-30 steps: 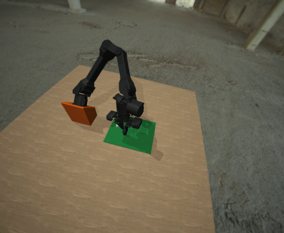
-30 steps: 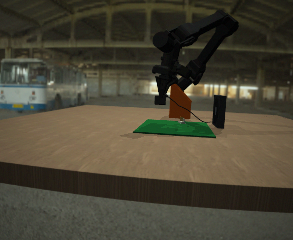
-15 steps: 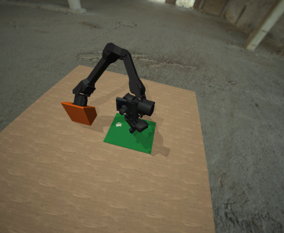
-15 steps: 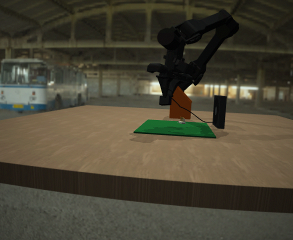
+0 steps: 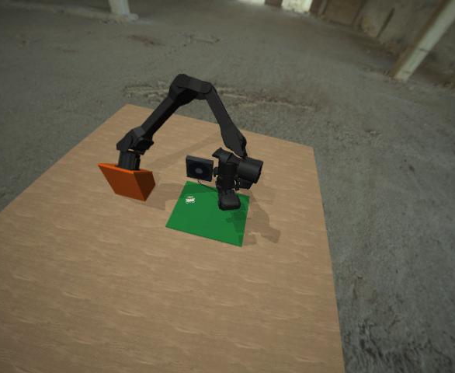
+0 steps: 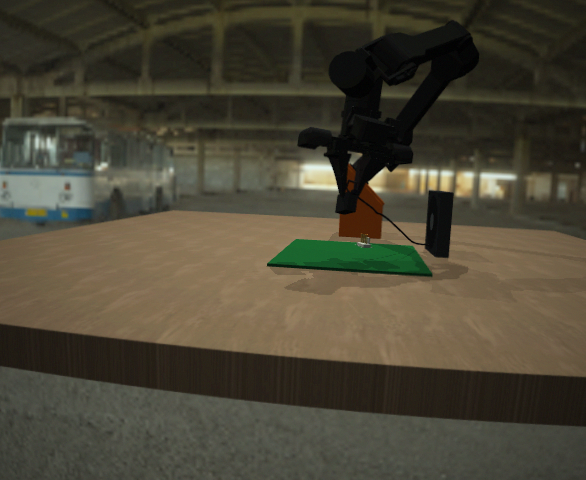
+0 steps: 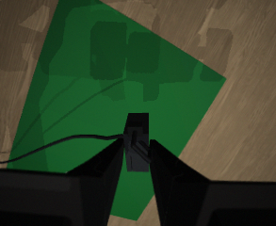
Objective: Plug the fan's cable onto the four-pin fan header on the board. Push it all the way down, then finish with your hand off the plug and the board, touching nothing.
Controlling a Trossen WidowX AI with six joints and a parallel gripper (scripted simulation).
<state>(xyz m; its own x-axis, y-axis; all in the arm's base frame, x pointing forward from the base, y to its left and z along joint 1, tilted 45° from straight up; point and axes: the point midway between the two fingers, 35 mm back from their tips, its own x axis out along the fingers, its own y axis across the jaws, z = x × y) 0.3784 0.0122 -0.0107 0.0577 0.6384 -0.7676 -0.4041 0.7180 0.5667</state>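
The green board is 12 cm below my gripper tip, 5 cm behind it and 1 cm to the left of it. The rest, counted from my gripper tip: black plug (1 cm below); white four-pin fan header (15 cm behind, 10 cm below, 3 cm to the left); black fan (16 cm to the left, 15 cm behind, 4 cm below).
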